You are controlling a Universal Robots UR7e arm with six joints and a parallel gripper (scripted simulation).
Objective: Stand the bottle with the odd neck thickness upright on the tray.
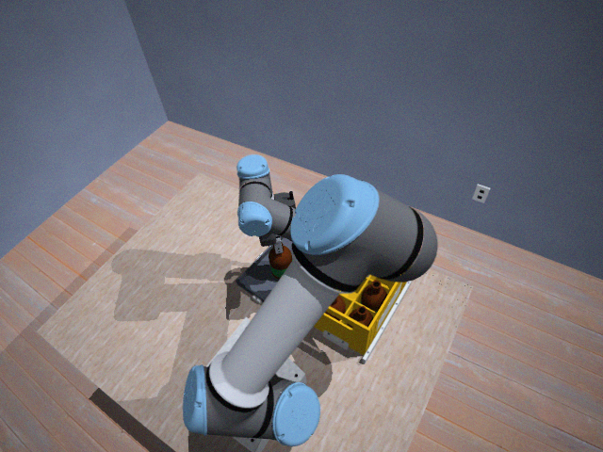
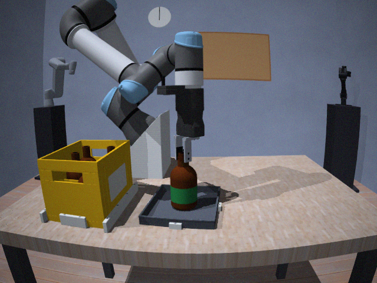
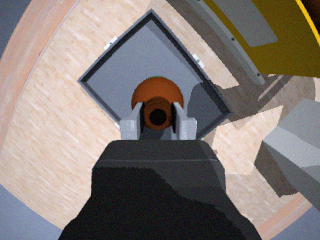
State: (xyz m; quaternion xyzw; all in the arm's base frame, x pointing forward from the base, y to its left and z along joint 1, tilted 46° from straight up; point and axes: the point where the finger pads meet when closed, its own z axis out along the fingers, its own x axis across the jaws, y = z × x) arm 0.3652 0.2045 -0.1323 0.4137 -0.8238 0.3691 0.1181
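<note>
My hand is 15 cm above the dark tray. Also, from my hand: bottle 22 cm to the right, 14 cm ahead, 7 cm below; then yellow crate 27 cm to the right, 7 cm below, 5 cm ahead.
</note>
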